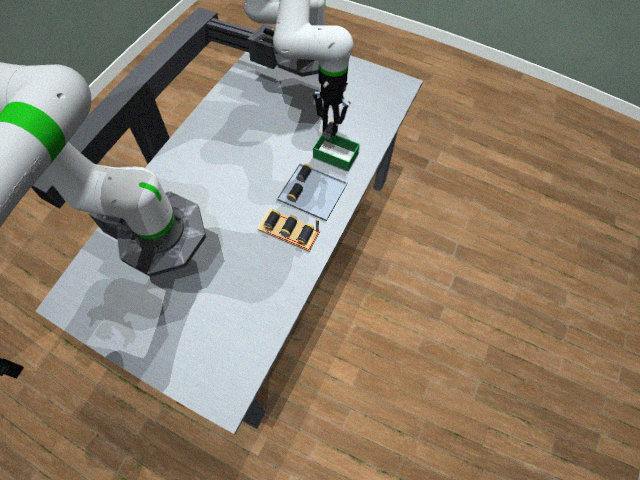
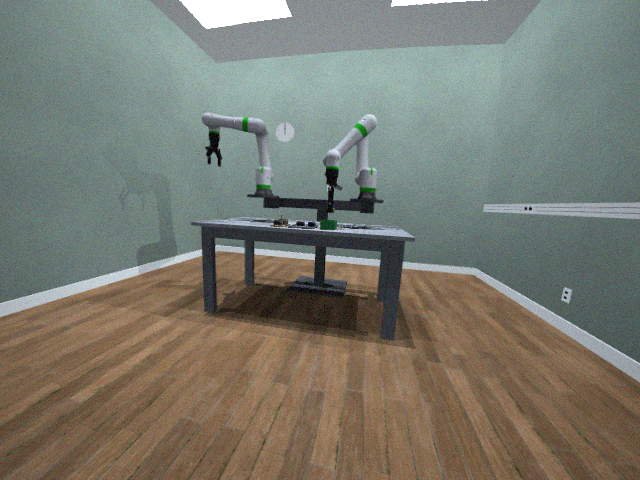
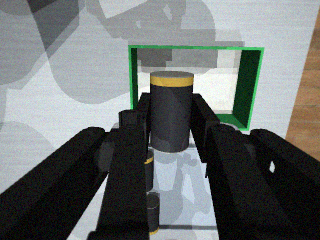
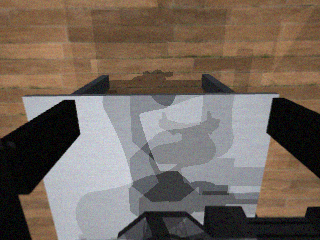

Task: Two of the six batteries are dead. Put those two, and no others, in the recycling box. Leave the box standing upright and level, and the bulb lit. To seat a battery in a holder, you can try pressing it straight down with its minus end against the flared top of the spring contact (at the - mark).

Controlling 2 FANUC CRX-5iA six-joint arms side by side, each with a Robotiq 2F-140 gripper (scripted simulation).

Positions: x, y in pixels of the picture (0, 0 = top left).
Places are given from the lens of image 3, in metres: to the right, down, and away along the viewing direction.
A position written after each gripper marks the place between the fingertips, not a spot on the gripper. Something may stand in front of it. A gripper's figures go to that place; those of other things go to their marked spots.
left gripper (image 3: 170, 107): 0.01, -0.01, 0.17
tray (image 3: 179, 182): 0.04, 0.11, 0.35
battery (image 3: 171, 92): 0.01, -0.02, 0.14
The marked spots on the battery and the tray are 0.25 m apart.
